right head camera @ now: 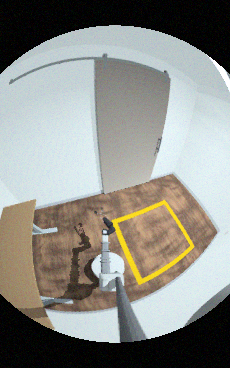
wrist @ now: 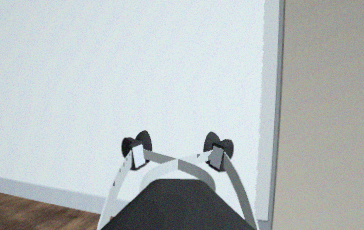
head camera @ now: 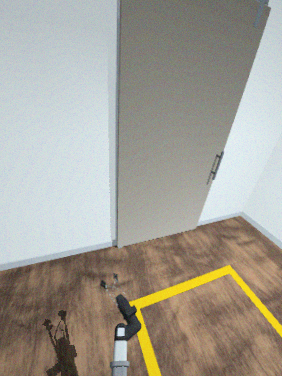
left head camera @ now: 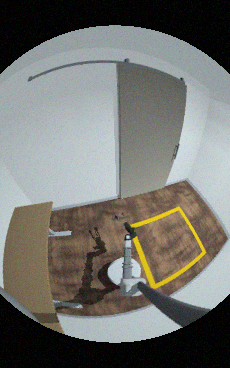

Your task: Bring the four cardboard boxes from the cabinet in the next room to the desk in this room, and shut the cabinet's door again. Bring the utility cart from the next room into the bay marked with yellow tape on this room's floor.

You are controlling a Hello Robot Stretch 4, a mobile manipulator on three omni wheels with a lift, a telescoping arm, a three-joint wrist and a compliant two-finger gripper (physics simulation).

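Note:
My gripper (head camera: 110,280) (left head camera: 120,217) (right head camera: 99,211) (wrist: 177,144) is open and empty, its two fingers apart in front of the white wall, left of the door. The bay of yellow tape (head camera: 182,286) (left head camera: 143,257) (right head camera: 128,251) lies on the floor to the right of my arm, with no cart in it. The desk (left head camera: 27,255) (right head camera: 17,250) stands at the left, and part of its top shows. The cardboard boxes, the cabinet and the utility cart do not show in these views.
A grey-beige sliding door (head camera: 170,110) (left head camera: 150,125) (right head camera: 131,120) (wrist: 325,110) hangs against the far wall, with a bar handle (head camera: 216,166) (left head camera: 175,151) (right head camera: 158,145) near its right edge. The desk's light feet reach onto the floor. My arm's shadow falls between desk and arm.

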